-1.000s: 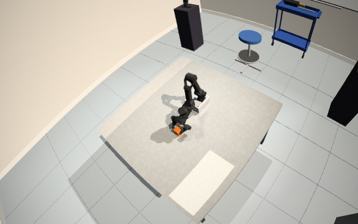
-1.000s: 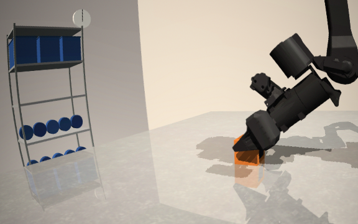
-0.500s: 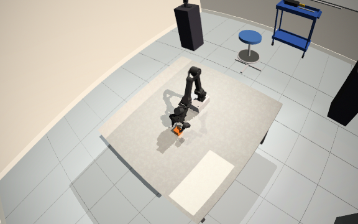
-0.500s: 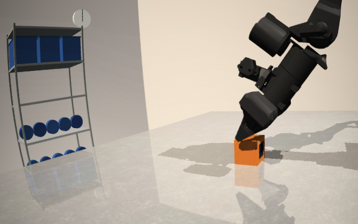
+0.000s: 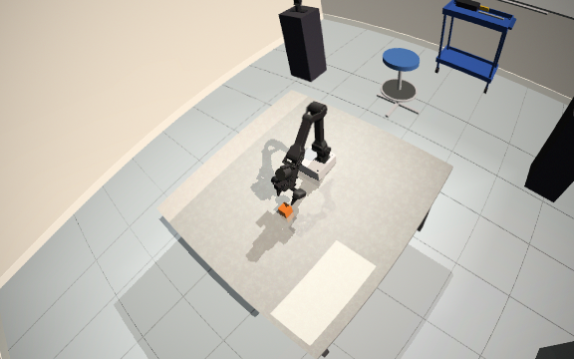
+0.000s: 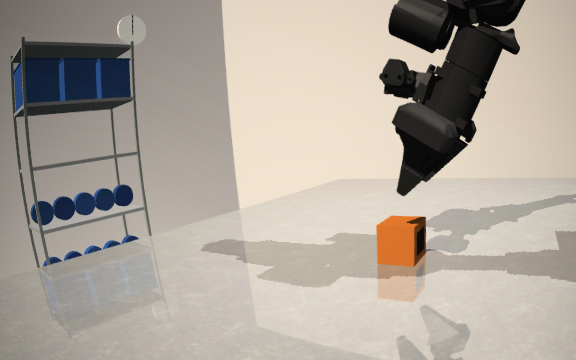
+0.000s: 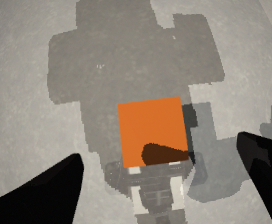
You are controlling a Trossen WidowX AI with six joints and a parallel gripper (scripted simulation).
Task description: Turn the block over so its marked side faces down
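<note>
Right now the orange block is 70 mm below my gripper tip.
</note>
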